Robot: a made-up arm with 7 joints.
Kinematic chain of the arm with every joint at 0, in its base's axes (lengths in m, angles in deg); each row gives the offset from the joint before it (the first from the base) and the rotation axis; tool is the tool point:
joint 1: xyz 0 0 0.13 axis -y
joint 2: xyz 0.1 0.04 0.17 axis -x
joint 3: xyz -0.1 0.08 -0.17 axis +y
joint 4: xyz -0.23 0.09 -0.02 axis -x
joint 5: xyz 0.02 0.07 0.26 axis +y
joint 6: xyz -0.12 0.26 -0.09 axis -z
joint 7: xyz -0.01 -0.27 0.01 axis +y
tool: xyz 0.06 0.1 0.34
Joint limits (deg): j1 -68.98..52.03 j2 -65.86..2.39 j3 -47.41..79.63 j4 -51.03..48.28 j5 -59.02..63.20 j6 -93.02..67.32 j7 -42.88..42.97
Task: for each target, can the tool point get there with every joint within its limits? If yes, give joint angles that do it. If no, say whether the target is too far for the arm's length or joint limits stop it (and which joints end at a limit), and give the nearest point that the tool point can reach.
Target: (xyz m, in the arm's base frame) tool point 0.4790 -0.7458 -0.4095
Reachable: no: joint limits stop it (at a limit: joint 1, joint 2, joint 4, joint 7) | nearest point 0.4614 -0.4266 -0.2057 | short by 0.379 m
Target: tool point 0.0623 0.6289 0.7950
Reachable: yes | joints -22.60 -39.40 -13.23 34.95 -5.41 -65.38 8.87
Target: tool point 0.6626 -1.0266 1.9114
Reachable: no: too far | nearest point 0.3250 -0.2575 1.0038 | short by 1.237 m
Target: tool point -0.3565 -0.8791 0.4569
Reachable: no: joint limits stop it (at a limit: joint 2, joint 4, joint 6, joint 7) | nearest point -0.3199 -0.5684 0.4233 | short by 0.315 m
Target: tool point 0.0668 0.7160 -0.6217
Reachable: no: joint limits stop it (at a limit: joint 2, joint 3, joint 4, joint 7) | nearest point 0.0589 0.6906 -0.5326 | short by 0.093 m
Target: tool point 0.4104 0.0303 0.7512
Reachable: yes | joints -26.62 -4.13 43.98 -36.77 12.75 37.51 -25.03
